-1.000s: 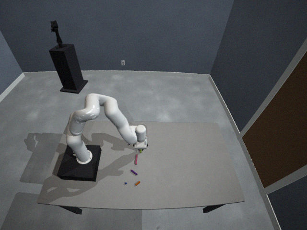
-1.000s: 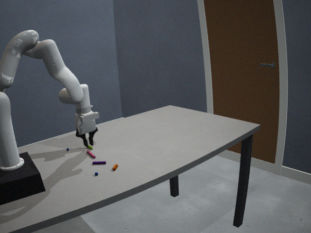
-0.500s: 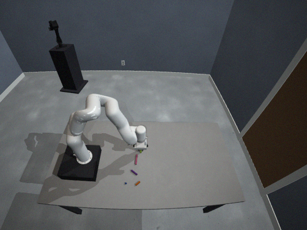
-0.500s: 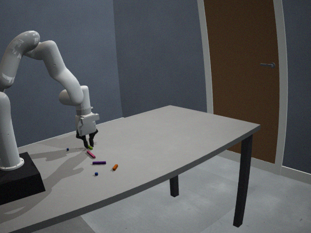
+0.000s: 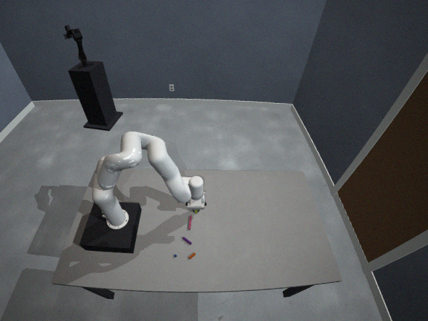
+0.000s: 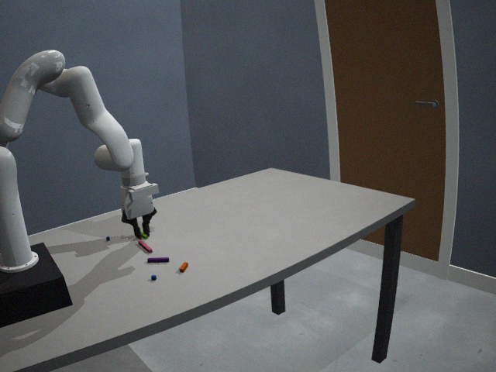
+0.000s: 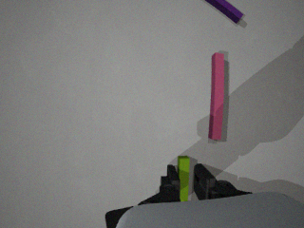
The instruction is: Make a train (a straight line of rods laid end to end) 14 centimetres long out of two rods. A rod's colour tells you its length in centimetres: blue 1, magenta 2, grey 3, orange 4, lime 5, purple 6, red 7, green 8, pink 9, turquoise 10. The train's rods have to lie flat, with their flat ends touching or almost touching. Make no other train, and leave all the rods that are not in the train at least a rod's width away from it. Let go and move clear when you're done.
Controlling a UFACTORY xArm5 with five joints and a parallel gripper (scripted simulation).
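The lime rod is 2 cm below my hand. The rest, counted from my hand: orange rod 4 cm ahead, 29 cm to the right, 2 cm below; then purple rod 1 cm behind, 21 cm to the right, 2 cm below; then pink rod 2 cm behind, 9 cm to the right, 2 cm below.
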